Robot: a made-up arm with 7 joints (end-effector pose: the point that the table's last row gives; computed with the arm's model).
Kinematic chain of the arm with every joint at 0, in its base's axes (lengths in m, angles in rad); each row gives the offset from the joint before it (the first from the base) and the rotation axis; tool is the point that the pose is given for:
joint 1: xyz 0 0 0.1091 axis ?
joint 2: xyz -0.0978 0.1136 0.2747 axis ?
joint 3: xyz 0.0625 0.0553 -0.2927 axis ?
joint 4: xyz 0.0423 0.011 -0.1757 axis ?
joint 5: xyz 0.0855 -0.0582 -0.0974 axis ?
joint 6: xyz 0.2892 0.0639 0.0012 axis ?
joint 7: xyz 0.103 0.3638 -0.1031 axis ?
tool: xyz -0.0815 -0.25 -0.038
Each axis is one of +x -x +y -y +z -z.
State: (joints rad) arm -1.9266 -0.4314 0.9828 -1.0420 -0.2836 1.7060 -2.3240
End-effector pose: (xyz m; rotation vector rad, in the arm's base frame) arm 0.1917 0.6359 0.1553 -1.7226 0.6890 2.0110
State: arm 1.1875 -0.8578 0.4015 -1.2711 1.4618 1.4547 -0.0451
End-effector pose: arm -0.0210 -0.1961 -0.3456 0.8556 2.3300 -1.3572
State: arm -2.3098 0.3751 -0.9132 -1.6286 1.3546 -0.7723 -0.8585
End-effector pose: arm 0.7456 0.6345 0.3237 1.0502 -0.9456 0.4766
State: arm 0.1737 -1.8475 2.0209 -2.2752 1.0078 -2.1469 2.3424
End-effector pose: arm -0.2524 0.6665 0.1338 1.3130 0.3059 -1.4983
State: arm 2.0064 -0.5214 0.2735 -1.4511 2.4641 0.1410 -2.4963
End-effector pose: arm -1.0206 -0.3362 0.2648 0.8246 1.5399 -0.8293
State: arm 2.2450 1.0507 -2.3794 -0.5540 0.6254 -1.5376 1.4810
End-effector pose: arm 0.6940 0.7405 0.6065 1.7392 -2.5294 -0.0088
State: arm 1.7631 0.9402 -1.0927 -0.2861 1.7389 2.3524 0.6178
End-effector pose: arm -0.3666 0.4958 0.2348 -0.0154 -0.4011 0.2751
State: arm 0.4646 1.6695 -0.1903 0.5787 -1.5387 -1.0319 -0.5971
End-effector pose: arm 0.2146 0.7818 0.8681 1.4619 -1.7221 0.8433
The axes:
joint 1: +y
joint 2: +x
joint 3: -y
joint 4: -x
joint 5: -z
joint 6: +y
joint 7: -z

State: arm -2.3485 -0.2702 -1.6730 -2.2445 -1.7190 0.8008 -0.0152
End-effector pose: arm -0.0294 0.2070 0.1113 0.4476 -1.9076 1.3973
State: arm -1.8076 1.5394 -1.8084 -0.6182 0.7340 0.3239 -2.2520
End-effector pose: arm -0.2781 1.1769 -0.6989 0.8840 0.6531 2.7818
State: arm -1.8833 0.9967 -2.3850 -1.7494 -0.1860 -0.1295 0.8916
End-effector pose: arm -0.1500 0.7355 -0.0321 0.7314 1.2130 -0.4655
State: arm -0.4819 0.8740 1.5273 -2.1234 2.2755 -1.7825 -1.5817
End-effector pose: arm 0.5559 0.3142 0.6951 0.8643 -1.4344 0.2484
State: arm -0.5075 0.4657 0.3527 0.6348 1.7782 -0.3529 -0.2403
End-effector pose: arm 0.2273 -0.1756 0.0504 0.1944 -0.9208 -1.8054
